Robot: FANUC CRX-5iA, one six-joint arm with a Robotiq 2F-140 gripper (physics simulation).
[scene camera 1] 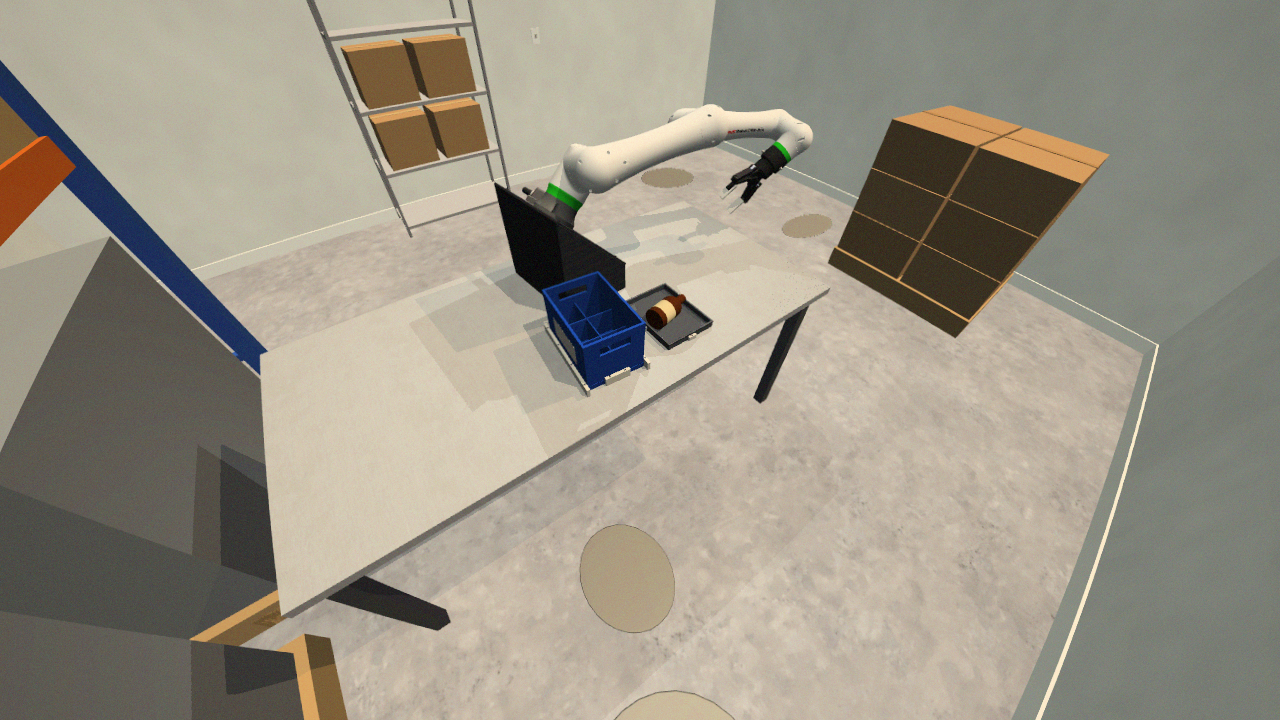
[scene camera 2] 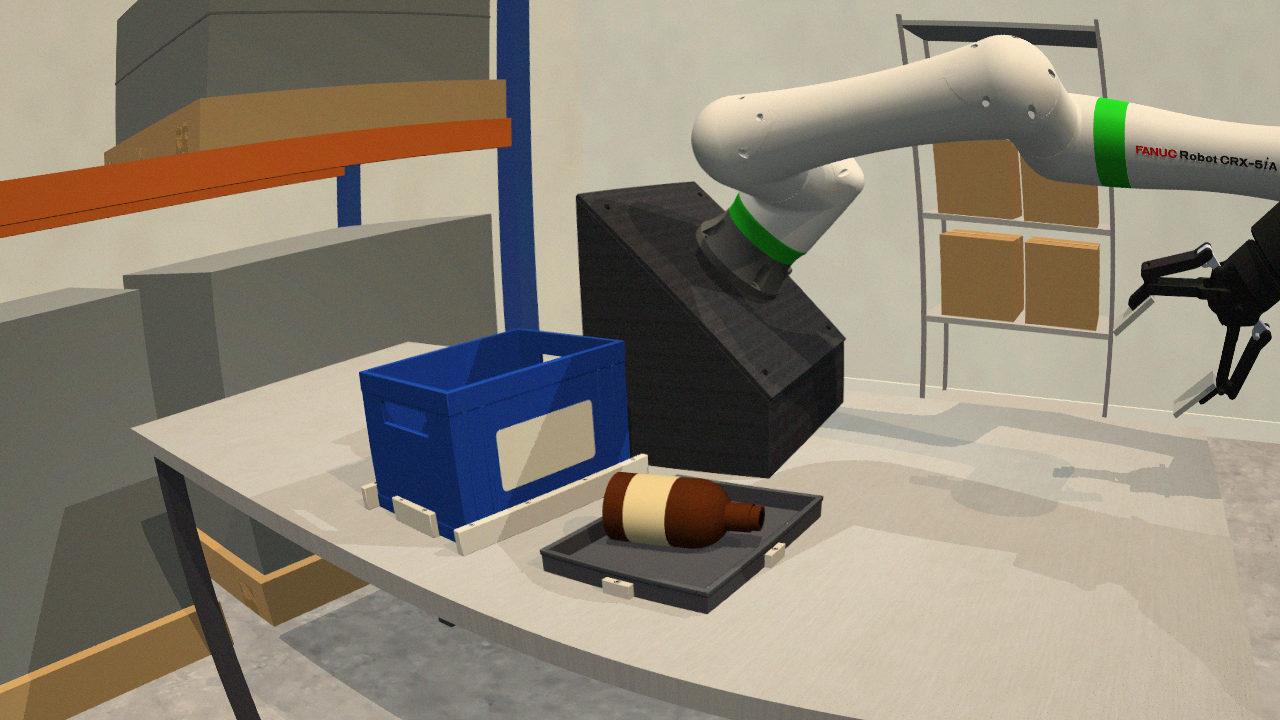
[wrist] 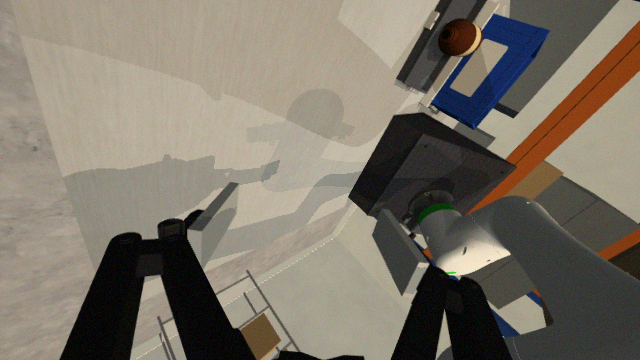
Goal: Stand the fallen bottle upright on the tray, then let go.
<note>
In view: my gripper (scene camera 2: 1146, 370), a brown bottle (scene camera 2: 672, 511) and a pale guide strip (scene camera 2: 495, 528).
The brown bottle shows as well in scene camera 1 (scene camera 1: 658, 316) and in the wrist view (wrist: 460, 37). My gripper is seen too in scene camera 1 (scene camera 1: 724, 204) and in the wrist view (wrist: 310, 211). The pale guide strip is seen too in the wrist view (wrist: 453, 61).
</note>
